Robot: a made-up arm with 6 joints. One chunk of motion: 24 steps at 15 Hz.
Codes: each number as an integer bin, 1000 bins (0 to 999) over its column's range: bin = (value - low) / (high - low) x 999, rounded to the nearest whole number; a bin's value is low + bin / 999 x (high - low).
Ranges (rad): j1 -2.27..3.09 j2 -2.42..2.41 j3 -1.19..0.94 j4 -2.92..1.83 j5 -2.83..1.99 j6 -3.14..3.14
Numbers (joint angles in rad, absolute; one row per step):
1: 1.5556 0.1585 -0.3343 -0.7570 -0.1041 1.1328
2: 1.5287 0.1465 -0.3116 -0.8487 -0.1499 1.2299
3: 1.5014 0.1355 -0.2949 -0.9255 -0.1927 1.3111
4: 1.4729 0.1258 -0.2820 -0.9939 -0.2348 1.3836
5: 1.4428 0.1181 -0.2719 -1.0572 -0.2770 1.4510
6: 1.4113 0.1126 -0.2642 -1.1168 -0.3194 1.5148
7: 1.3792 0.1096 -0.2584 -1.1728 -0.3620 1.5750
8: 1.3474 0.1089 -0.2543 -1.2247 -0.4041 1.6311
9: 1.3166 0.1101 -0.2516 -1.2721 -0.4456 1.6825
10: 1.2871 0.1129 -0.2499 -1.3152 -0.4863 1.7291
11: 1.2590 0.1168 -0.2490 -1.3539 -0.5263 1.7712
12: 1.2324 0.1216 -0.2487 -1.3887 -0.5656 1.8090
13: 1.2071 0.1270 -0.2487 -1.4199 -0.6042 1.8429
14: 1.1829 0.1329 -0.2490 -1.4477 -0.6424 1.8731
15: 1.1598 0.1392 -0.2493 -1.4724 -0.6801 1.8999
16: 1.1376 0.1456 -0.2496 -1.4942 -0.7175 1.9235
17: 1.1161 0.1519 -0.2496 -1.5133 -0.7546 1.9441
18: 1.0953 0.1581 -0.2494 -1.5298 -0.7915 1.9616
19: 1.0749 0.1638 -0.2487 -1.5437 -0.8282 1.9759
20: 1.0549 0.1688 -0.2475 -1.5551 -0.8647 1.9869
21: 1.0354 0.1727 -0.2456 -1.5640 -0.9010 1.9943
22: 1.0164 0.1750 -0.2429 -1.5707 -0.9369 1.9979
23: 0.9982 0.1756 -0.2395 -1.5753 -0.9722 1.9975
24: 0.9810 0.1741 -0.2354 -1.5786 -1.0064 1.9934
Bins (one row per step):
1: 713 533 401 455 565 680
2: 708 531 412 436 555 695
3: 703 529 420 419 547 708
4: 698 527 426 405 538 720
5: 692 525 431 392 529 730
6: 686 524 434 379 520 740
7: 680 523 437 367 512 750
8: 674 523 439 357 503 759
9: 668 523 440 347 494 767
10: 663 524 441 338 486 775
11: 658 525 441 329 477 781
12: 653 526 441 322 469 787
13: 648 527 441 315 461 793
14: 644 528 441 310 453 797
15: 639 529 441 304 446 802
16: 635 531 441 300 438 805
17: 631 532 441 296 430 809
18: 627 533 441 292 423 812
19: 623 534 441 289 415 814
20: 620 535 442 287 407 816
21: 616 536 443 285 400 817
22: 613 537 444 284 392 817
23: 609 537 446 283 385 817
24: 606 537 448 282 378 817

